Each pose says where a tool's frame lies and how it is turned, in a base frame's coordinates. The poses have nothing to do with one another.
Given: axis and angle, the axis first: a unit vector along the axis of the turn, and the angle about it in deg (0 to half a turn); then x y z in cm.
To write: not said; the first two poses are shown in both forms.
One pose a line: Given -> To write
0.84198, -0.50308, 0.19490, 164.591, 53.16, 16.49, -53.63 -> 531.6, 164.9, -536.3, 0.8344, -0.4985, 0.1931, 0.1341
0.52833, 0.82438, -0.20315, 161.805, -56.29, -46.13, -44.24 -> -562.9, -461.3, -442.4, 0.5217, 0.8140, -0.2006, 0.1581
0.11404, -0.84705, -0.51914, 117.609, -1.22, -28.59, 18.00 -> -12.2, -285.9, 180.0, 0.0976, -0.7246, -0.4441, 0.5180
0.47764, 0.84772, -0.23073, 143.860, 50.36, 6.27, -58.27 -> 503.6, 62.7, -582.7, 0.4541, 0.8059, -0.2193, 0.3102
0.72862, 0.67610, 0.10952, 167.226, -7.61, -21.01, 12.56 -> -76.1, -210.1, 125.6, 0.7241, 0.6719, 0.1088, 0.1112
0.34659, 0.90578, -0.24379, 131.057, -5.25, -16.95, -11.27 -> -52.5, -169.5, -112.7, 0.3155, 0.8244, -0.2219, 0.4142
